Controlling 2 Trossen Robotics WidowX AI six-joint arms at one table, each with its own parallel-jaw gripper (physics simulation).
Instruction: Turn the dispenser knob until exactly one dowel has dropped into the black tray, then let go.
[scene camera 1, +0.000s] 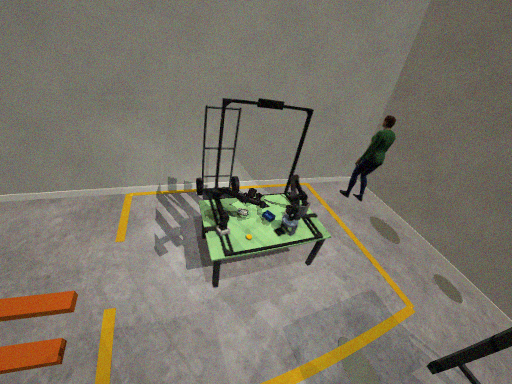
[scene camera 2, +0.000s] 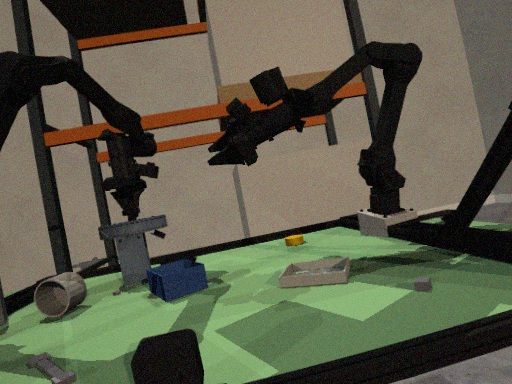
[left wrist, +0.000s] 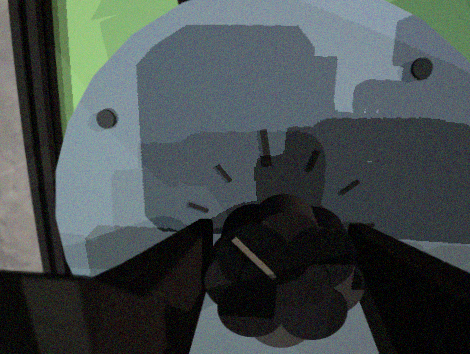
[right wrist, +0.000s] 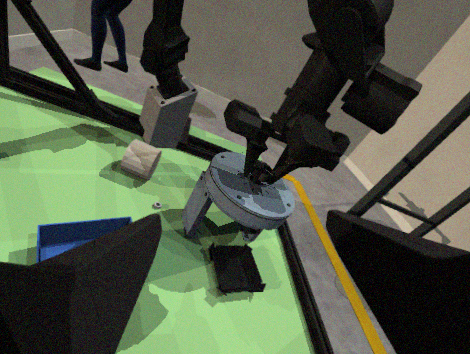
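Where they show: left gripper, between the fingertips: (scene camera 1: 290, 219) (scene camera 2: 133, 217) (left wrist: 279, 234) (right wrist: 257, 179); right gripper, between the fingertips: (scene camera 1: 267, 205) (scene camera 2: 208, 156) (right wrist: 245, 220); left arm's base, origin of its link: (scene camera 1: 305, 204) (right wrist: 172, 88); right arm's base, origin of its link: (scene camera 1: 223, 227) (scene camera 2: 385, 210).
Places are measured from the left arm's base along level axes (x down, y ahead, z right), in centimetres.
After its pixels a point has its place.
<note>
The grey dispenser (scene camera 1: 289, 226) (scene camera 2: 133, 260) @(x 8.9, y 30.1, z 5.1 cm) (right wrist: 197, 207) @(x 7.6, y 31.7, z 5.6 cm) stands upright with a round top. Its dark lobed knob (left wrist: 310, 305) @(x -2.9, y 32.6, z -1.5 cm) has a pale line slanting to the upper left; dark tick marks lie above it, the longest near top centre. My left gripper (scene camera 2: 132, 218) @(x -0.6, y 33.9, z -1.7 cm) (left wrist: 279, 234) @(x -0.6, y 33.9, z -1.7 cm) (right wrist: 257, 179) @(x -0.6, y 33.9, z -1.7 cm) is shut on the knob, one finger at each side. The black tray (scene camera 1: 280, 232) @(x 14.3, y 41.2, z 0.3 cm) (right wrist: 237, 270) @(x 14.3, y 42.1, z -0.5 cm) lies on the table below the dispenser's outlet; its inside is dark and I can make out no dowel there. My right gripper (scene camera 2: 210, 155) @(x -10.9, y 46.9, z 18.6 cm) (right wrist: 245, 220) @(x -10.9, y 46.9, z 18.6 cm) is open and empty, high above the table.
A blue bin (scene camera 2: 177, 281) @(x 11.7, y 31.5, z 26.7 cm) (right wrist: 85, 231) @(x 12.2, y 29.5, z 21.3 cm) stands beside the dispenser. A beige cup (scene camera 2: 75, 292) @(x 11.1, y 17.0, z 12.1 cm) (right wrist: 141, 161) @(x 9.2, y 17.6, z 10.6 cm) lies on its side nearby, with a small nut (right wrist: 157, 205) @(x 13.9, y 25.3, z 8.7 cm). A beige tray (scene camera 2: 315, 281) @(x 14.0, y 45.4, z 46.1 cm), a yellow disc (scene camera 2: 294, 240) @(x 13.3, y 67.7, z 18.2 cm) and a grey cube (scene camera 2: 422, 284) @(x 13.8, y 48.5, z 61.0 cm) are farther right in scene camera 2.
</note>
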